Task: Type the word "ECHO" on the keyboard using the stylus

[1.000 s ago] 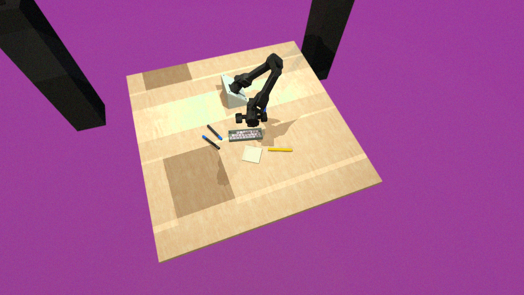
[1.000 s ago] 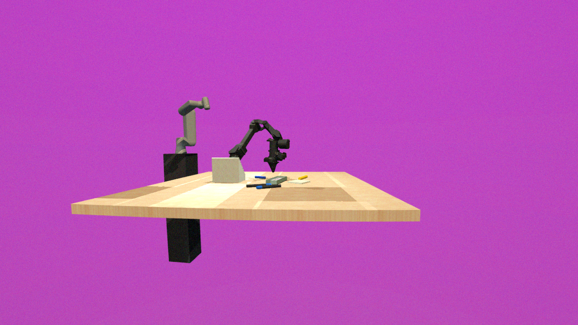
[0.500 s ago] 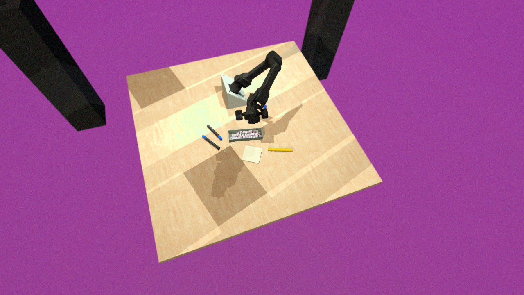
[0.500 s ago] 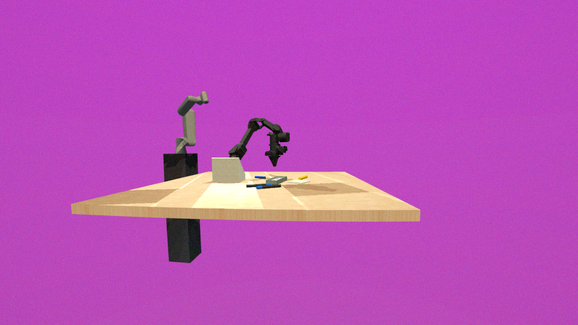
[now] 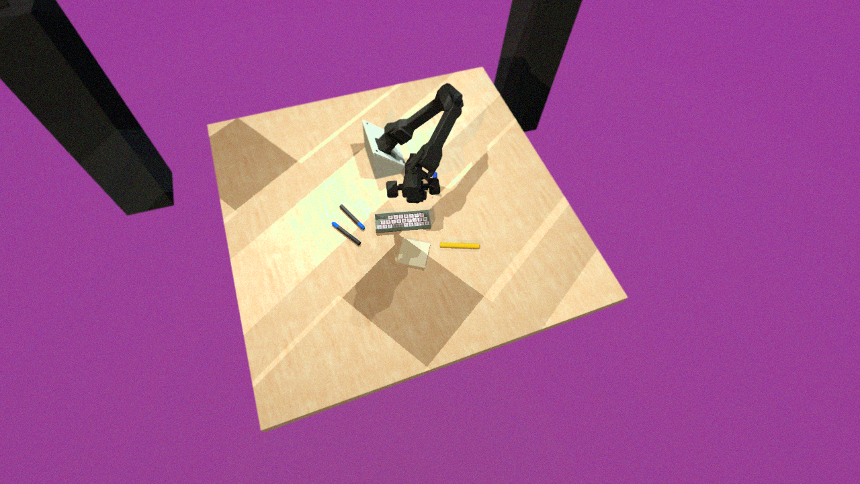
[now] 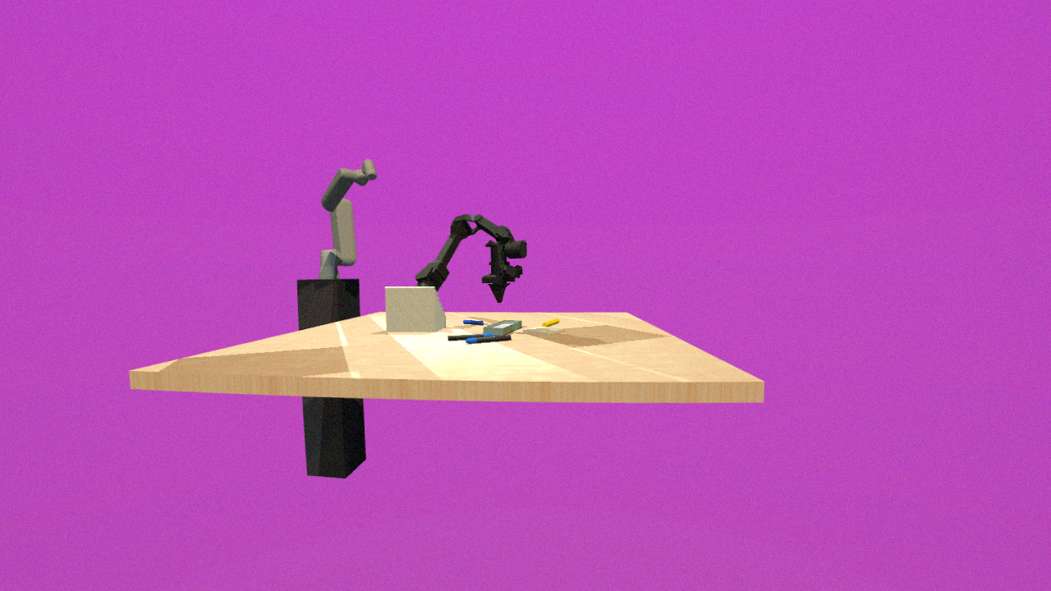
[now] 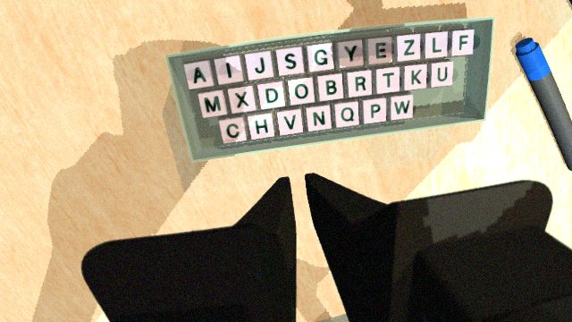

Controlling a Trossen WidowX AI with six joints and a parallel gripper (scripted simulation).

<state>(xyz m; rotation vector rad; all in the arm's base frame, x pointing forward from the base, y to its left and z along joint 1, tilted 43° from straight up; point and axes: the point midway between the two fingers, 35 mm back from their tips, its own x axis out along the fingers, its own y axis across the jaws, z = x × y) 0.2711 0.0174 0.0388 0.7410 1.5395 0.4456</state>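
The stylus lies 100 mm behind my gripper tip, 120 mm to the left of it and 90 mm below it. Also, from my gripper tip: stylus tip 70 mm behind, 110 mm to the left, 90 mm below; notepad 160 mm ahead, 40 mm to the right, 90 mm below; yellow pencil 180 mm ahead, 130 mm to the left, 90 mm below.
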